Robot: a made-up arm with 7 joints. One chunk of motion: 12 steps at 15 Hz.
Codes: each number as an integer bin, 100 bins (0 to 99) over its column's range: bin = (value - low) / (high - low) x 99, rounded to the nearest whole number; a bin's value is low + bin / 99 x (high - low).
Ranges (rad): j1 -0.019..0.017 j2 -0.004..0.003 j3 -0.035..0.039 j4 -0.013..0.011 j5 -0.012..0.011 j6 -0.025..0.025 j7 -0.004..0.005
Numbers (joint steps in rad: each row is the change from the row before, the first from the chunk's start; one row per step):
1: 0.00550 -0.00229 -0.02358 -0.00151 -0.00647 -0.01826 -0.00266
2: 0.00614 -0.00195 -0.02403 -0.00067 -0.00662 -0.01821 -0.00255
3: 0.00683 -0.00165 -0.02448 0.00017 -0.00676 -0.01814 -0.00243
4: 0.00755 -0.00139 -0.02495 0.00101 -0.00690 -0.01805 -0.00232
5: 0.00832 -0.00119 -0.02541 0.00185 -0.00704 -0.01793 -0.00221
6: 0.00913 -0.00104 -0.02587 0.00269 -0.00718 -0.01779 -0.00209
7: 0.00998 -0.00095 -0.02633 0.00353 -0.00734 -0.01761 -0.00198
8: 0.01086 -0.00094 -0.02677 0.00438 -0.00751 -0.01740 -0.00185
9: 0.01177 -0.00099 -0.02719 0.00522 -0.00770 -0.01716 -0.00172
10: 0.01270 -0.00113 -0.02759 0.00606 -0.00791 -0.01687 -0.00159
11: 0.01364 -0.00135 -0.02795 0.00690 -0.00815 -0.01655 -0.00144
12: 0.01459 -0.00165 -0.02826 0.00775 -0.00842 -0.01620 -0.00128
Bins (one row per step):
1: 67 24 15 47 24 13 15
2: 69 29 15 51 23 13 16
3: 71 33 14 54 23 14 17
4: 73 37 13 58 22 14 18
5: 75 40 13 61 21 14 20
6: 77 42 12 65 21 14 21
7: 80 43 12 68 20 15 22
8: 82 43 11 72 19 15 24
9: 85 43 10 75 19 16 25
10: 87 41 10 79 18 16 27
11: 90 37 9 82 17 17 28
12: 92 33 9 86 15 17 30

